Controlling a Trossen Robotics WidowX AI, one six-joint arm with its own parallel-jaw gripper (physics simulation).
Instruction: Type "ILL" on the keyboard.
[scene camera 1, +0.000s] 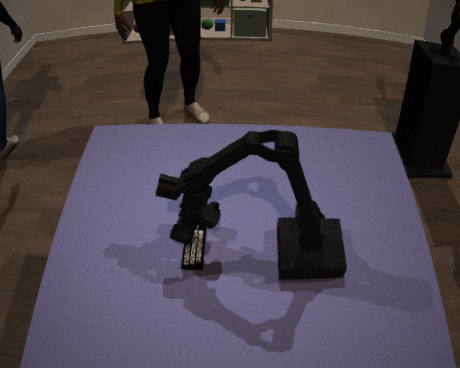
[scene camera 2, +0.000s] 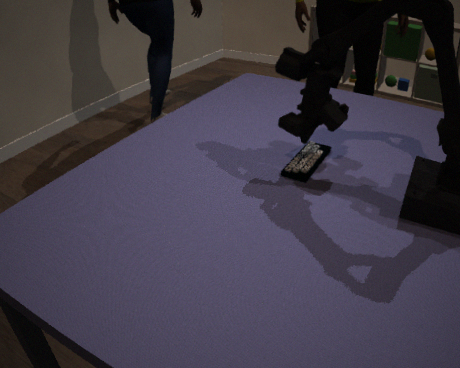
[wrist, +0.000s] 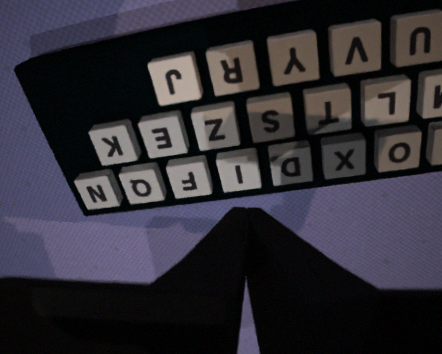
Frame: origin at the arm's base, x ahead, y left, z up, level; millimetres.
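Seen in the pictures: gripper, fingertip midpoint: (scene camera 2: 304, 142) (wrist: 244, 221); arm's base at its link origin: (scene camera 1: 311, 243) (scene camera 2: 452, 186).
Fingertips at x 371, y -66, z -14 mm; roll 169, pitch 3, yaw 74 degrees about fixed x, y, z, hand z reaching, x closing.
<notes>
Pixels of each thing's middle, then the offset from my fingertips to it. Level surfaces: height alone.
- black keyboard at the middle of its body: (wrist: 310, 104) (scene camera 2: 307, 159) (scene camera 1: 194, 243) 29 mm down, 21 mm back, 26 mm left
- I key at the middle of its body: (wrist: 239, 170) 23 mm down, 4 mm back, 1 mm right
- D key at the middle of its body: (wrist: 290, 163) 23 mm down, 4 mm back, 16 mm left
- L key at the middle of its body: (wrist: 385, 100) 23 mm down, 20 mm back, 48 mm left
- purple table at its surface level: 38 mm down
The black keyboard (scene camera 1: 193, 256) (scene camera 2: 306, 162) (wrist: 65, 95) with pale letter keys lies flat on the table, its letters upside down in the wrist view. My gripper (scene camera 2: 304, 139) (wrist: 244, 221) is shut and empty. Its tips are above the table, and in the wrist view they show just outside the keyboard's near edge, below the I key (wrist: 239, 171) and the D key (wrist: 292, 167). The L key (wrist: 386, 102) is in the middle row, farther right. A shadow crosses the S, T, D and X keys. In scene camera 1 the arm hides the keyboard's far end.
The purple table (scene camera 1: 125, 160) (scene camera 2: 125, 225) bears the arm's square base (scene camera 1: 311, 250) (scene camera 2: 425, 195), right of the keyboard. People stand beyond the table. A dark pedestal (scene camera 1: 427, 105) stands at the right, past the table edge, and a shelf unit stands at the back.
</notes>
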